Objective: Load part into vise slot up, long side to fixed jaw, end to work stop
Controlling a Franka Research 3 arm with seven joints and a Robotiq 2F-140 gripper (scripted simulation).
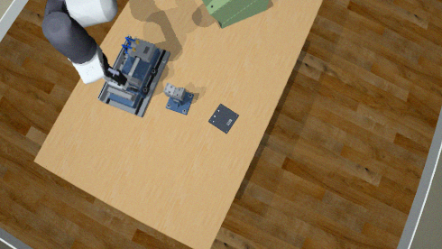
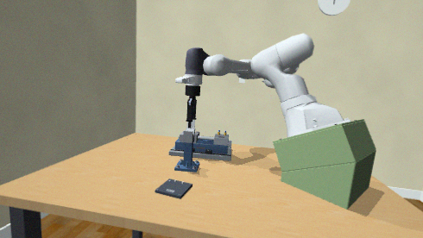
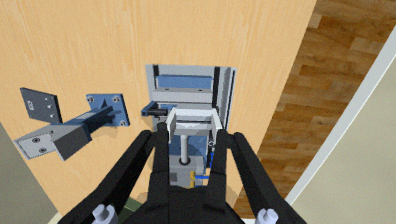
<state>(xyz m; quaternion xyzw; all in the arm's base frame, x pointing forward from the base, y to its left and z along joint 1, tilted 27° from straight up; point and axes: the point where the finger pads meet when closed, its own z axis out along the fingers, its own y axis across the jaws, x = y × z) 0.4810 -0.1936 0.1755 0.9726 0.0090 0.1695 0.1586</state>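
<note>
Right now the grey part is 2 cm below my hand. Also, from my hand: vise: 8 cm below, 7 cm behind, 2 cm to the left; then dark work stop rod: 7 cm to the left, 3 cm below; then grey air cylinder: 16 cm behind, 4 cm below, 3 cm to the left.
</note>
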